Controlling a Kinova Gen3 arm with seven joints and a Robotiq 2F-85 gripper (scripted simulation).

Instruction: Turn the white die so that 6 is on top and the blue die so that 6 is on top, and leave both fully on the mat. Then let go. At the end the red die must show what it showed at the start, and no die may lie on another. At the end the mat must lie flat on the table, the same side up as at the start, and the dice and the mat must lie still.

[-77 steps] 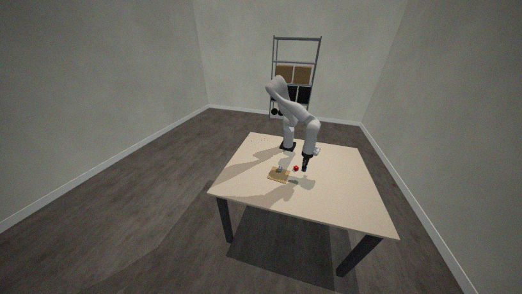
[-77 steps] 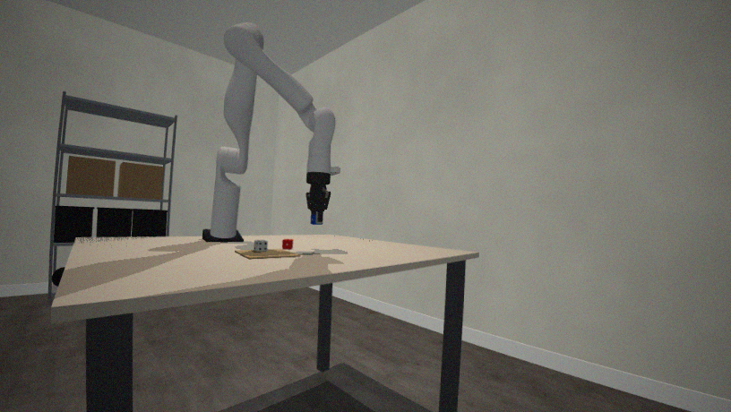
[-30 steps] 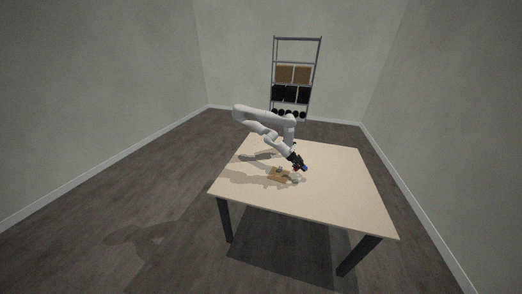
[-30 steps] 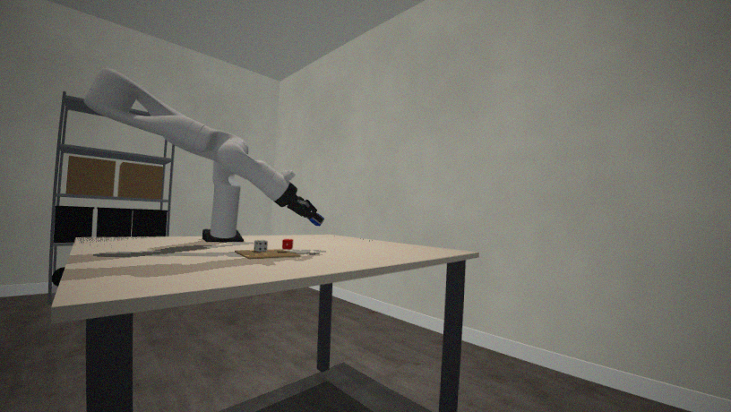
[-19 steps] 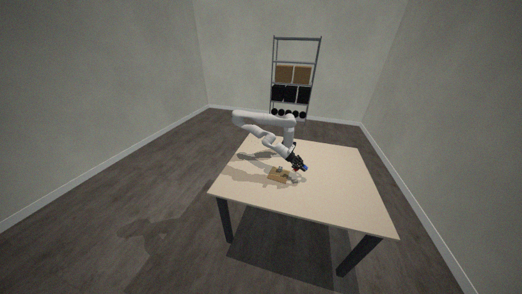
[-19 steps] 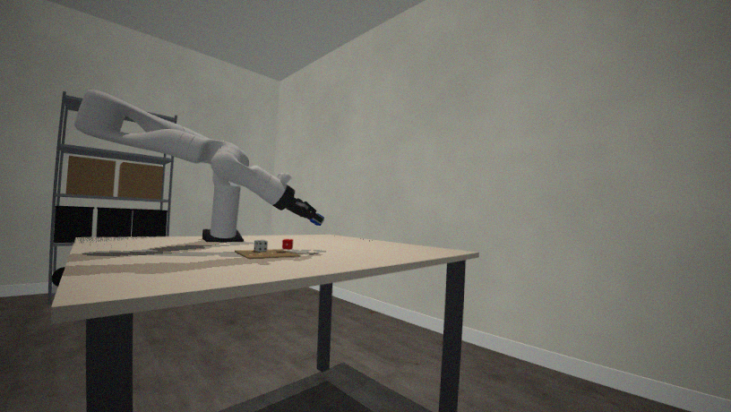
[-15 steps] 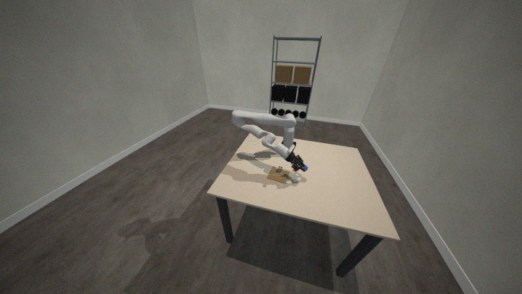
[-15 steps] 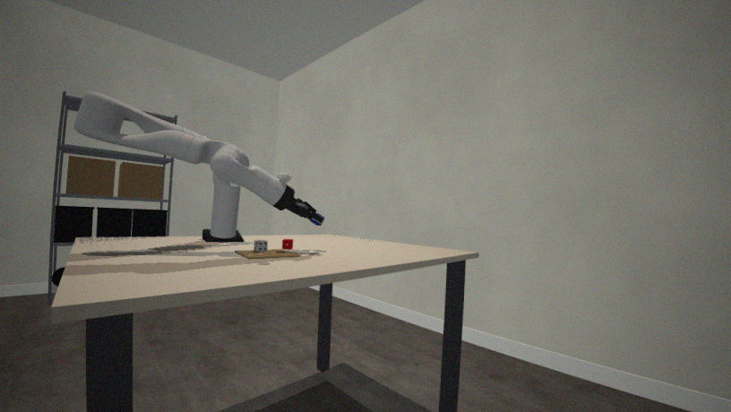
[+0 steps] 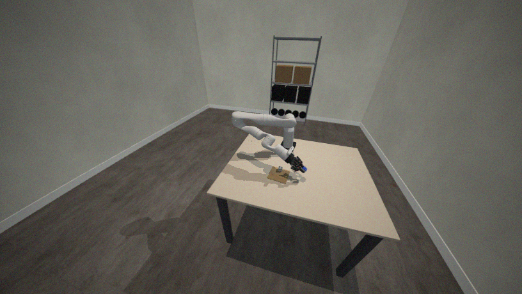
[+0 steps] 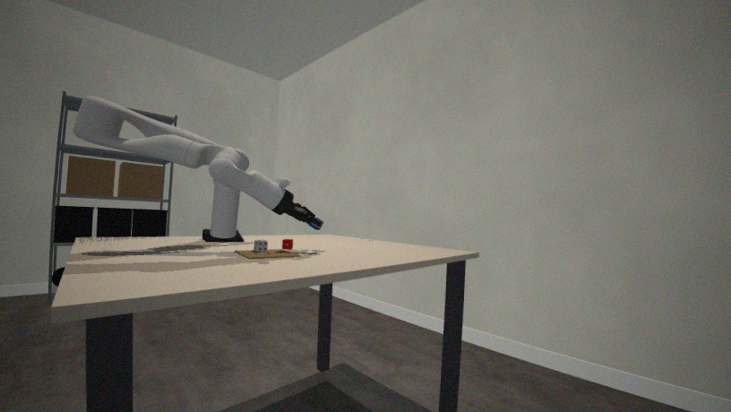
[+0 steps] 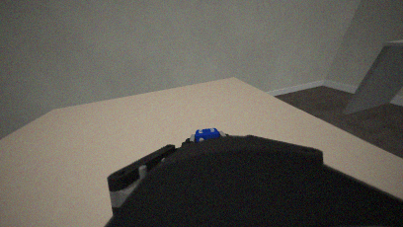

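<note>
Right now the red die is 80 mm behind my hand, 70 mm below it and 50 mm to the right of it. Round my hand: tan mat: 160 mm to the right, 90 mm below, 20 mm ahead; white die: 160 mm to the right, 70 mm below, 30 mm behind; blue die: 10 mm to the left.
</note>
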